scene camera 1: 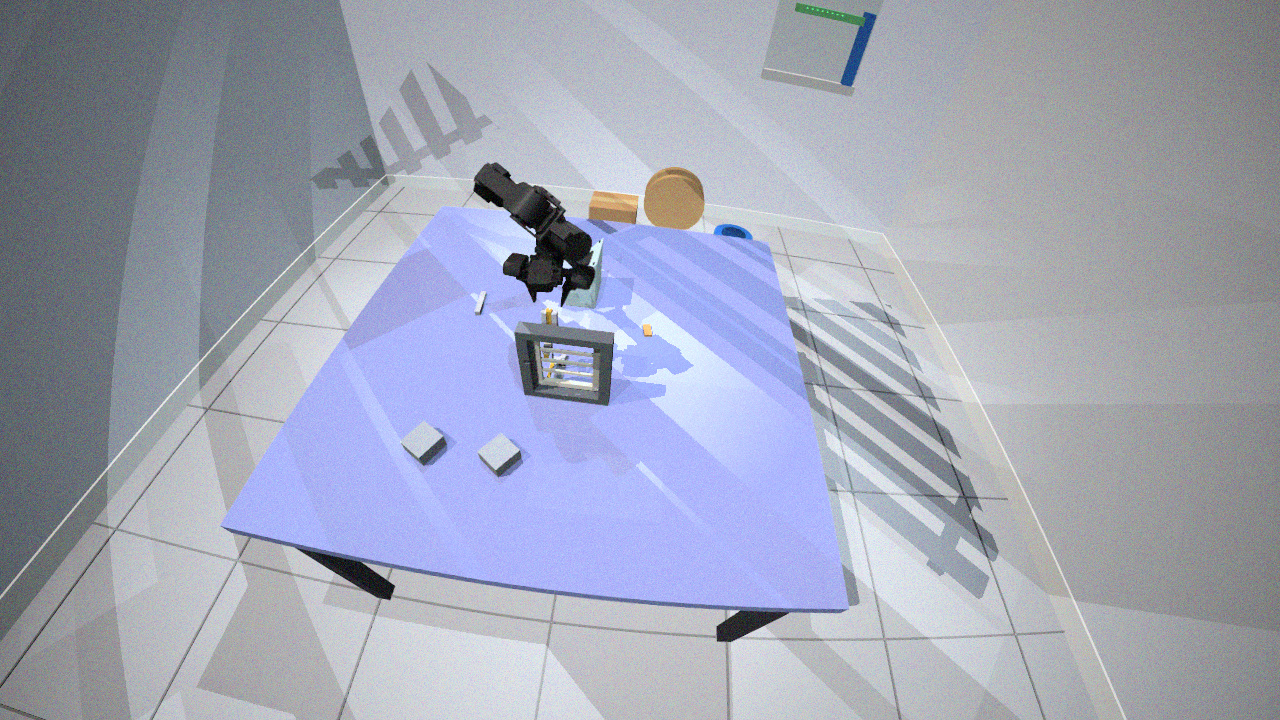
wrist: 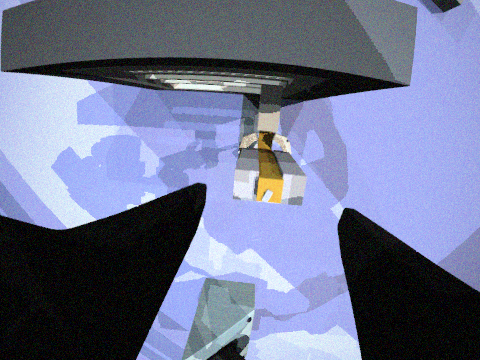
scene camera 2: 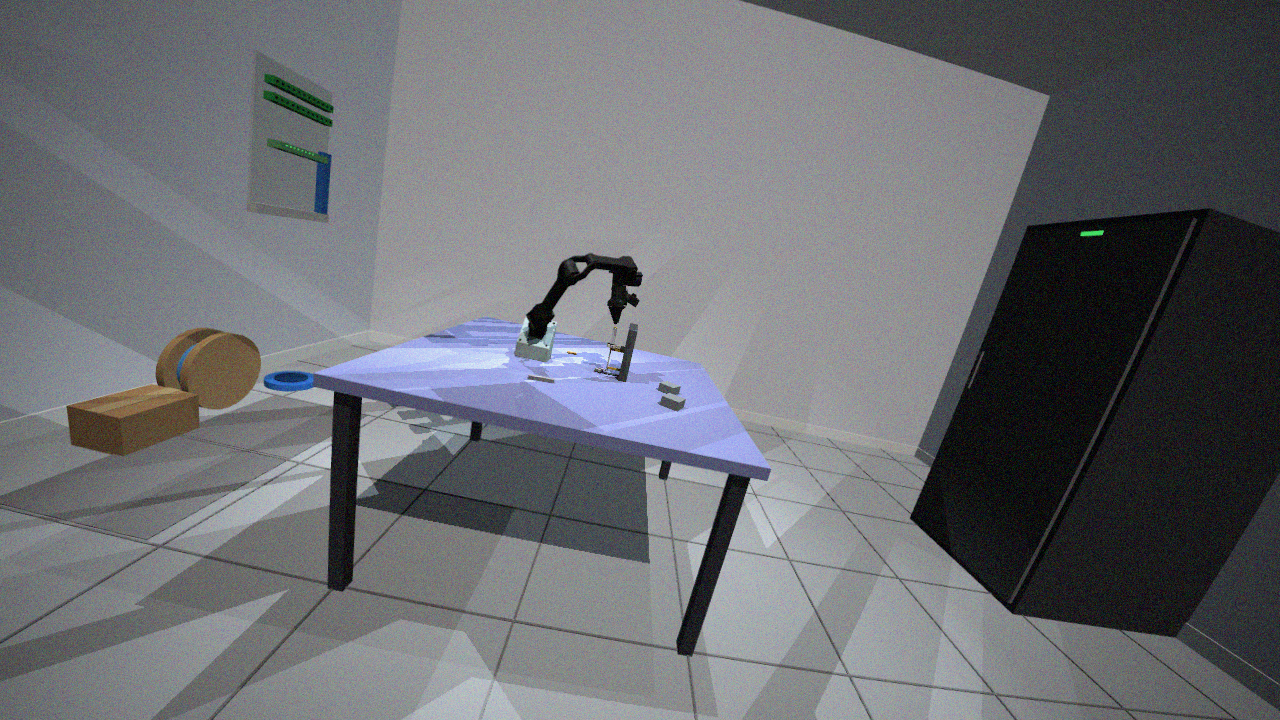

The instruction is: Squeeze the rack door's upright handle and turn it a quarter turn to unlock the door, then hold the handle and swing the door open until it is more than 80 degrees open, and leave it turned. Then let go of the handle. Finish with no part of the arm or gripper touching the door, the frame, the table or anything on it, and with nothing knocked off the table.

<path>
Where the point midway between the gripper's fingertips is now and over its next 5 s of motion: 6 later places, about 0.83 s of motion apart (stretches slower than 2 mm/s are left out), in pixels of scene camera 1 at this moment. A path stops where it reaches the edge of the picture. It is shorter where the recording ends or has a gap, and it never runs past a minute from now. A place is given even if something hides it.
My gripper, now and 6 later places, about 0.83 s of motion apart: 548,304; 548,318; 550,325; 551,324; 563,315; 581,309; 602,307
</path>
